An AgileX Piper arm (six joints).
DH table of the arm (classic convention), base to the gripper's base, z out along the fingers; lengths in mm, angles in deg. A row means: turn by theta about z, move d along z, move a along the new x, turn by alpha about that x. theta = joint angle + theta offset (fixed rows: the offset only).
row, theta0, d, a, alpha
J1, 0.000, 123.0, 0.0, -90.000
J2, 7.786, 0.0, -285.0, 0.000
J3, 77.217, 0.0, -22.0, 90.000
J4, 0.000, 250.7, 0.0, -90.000
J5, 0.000, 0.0, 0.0, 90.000
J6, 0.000, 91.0, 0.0, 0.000
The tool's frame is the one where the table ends.
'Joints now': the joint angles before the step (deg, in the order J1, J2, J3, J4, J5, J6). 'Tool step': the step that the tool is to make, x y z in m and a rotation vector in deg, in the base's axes. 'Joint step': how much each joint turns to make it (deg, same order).
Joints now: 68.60, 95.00, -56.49, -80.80, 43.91, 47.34
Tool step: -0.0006, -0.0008, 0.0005, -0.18, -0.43, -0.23
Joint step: 0.17, -0.13, 0.17, -0.29, 0.58, 0.17
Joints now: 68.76, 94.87, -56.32, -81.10, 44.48, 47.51
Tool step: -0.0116, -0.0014, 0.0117, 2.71, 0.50, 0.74
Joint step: 1.78, -2.56, 0.33, 1.59, 0.09, 0.21
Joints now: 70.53, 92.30, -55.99, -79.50, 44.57, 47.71
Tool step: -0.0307, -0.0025, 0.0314, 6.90, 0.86, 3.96
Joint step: 4.97, -6.30, 0.10, 2.92, -0.48, 0.07
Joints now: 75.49, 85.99, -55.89, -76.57, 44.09, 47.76
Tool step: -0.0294, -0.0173, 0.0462, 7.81, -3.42, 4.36
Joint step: 5.31, -8.73, 0.04, -1.29, 1.54, -0.01
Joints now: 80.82, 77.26, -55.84, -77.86, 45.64, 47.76
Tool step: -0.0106, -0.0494, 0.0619, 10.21, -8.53, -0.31
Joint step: 1.86, -12.15, -0.18, -6.06, 3.47, -0.60
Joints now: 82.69, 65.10, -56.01, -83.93, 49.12, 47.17
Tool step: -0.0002, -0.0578, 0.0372, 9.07, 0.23, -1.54
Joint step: -2.97, -11.03, -0.63, 4.21, -0.97, -3.86
